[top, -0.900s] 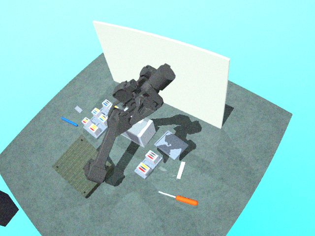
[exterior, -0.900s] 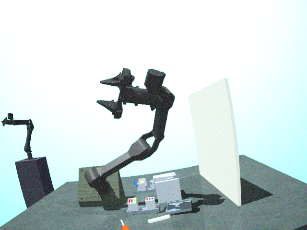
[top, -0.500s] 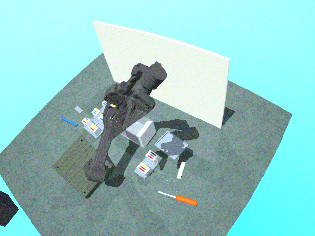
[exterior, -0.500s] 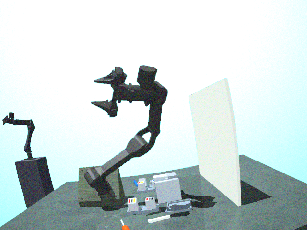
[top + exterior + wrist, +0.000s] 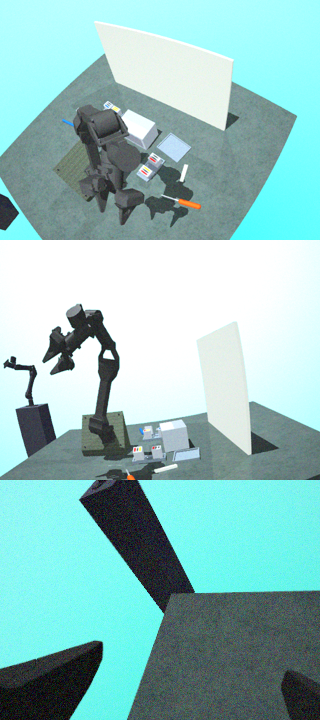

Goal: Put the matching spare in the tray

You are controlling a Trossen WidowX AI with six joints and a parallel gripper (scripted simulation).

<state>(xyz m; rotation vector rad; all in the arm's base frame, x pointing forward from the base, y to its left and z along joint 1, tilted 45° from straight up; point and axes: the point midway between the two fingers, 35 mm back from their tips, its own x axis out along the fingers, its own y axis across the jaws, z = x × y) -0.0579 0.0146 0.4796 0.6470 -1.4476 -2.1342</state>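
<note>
My gripper tip is 550 mm to the right of the spare, 420 mm short of it and 360 mm above it. From my gripper tip the other things lie so: white panel 620 mm ahead, 330 mm to the left, 180 mm below; mounted unit 390 mm ahead, 350 mm below, 330 mm to the left; tray 420 mm ahead, 400 mm below, 140 mm to the left.
</note>
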